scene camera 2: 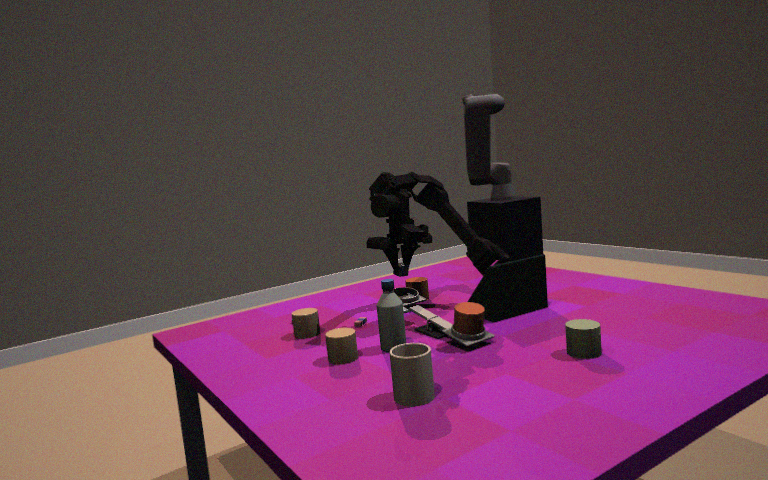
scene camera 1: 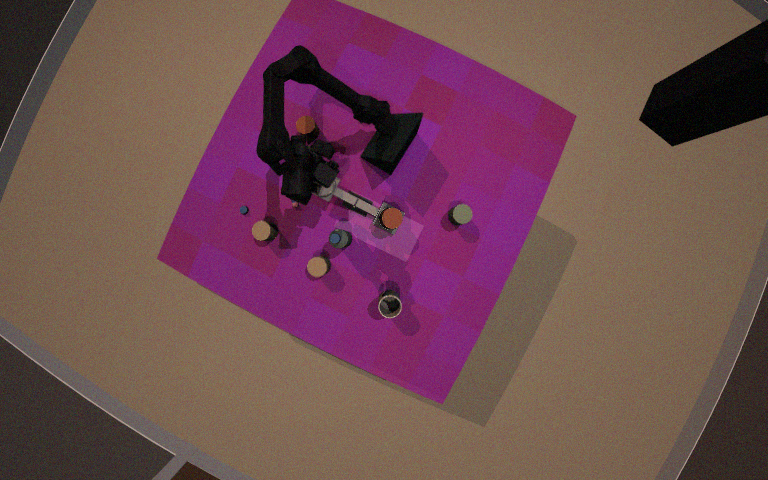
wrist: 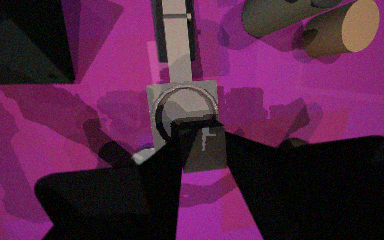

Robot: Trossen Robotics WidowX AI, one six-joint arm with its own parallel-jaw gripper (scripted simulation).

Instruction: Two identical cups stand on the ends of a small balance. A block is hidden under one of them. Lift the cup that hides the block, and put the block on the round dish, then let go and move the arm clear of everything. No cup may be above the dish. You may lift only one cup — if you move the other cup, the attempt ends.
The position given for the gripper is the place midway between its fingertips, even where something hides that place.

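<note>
Gripper (scene camera 2: 401, 271), also visible at (scene camera 1: 318, 181) and (wrist: 200, 138), holding a dark grey block (wrist: 202, 143). A balance (scene camera 2: 409, 296) is visible as well, and the balance (scene camera 1: 326, 193) appears there too.
</note>
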